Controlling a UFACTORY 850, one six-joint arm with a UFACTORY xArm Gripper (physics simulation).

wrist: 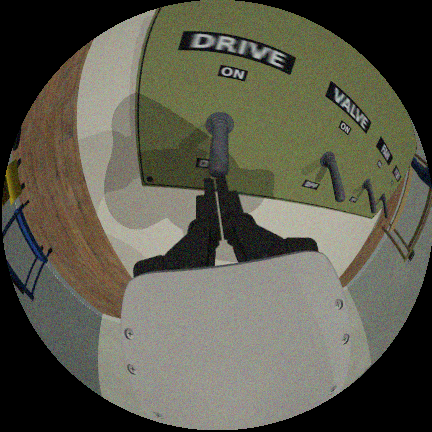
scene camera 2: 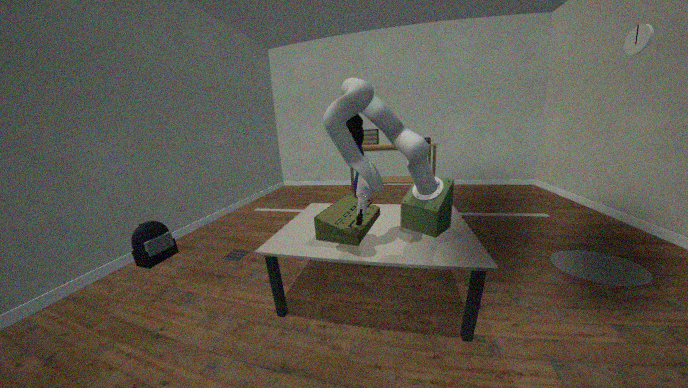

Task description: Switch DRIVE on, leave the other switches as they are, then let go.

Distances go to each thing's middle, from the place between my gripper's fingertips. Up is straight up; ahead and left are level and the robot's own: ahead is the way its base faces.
Scene:
Now: hand 4 cm short of the drive lever (wrist: 218, 156), 1 cm to the right of it and 1 cm below it.

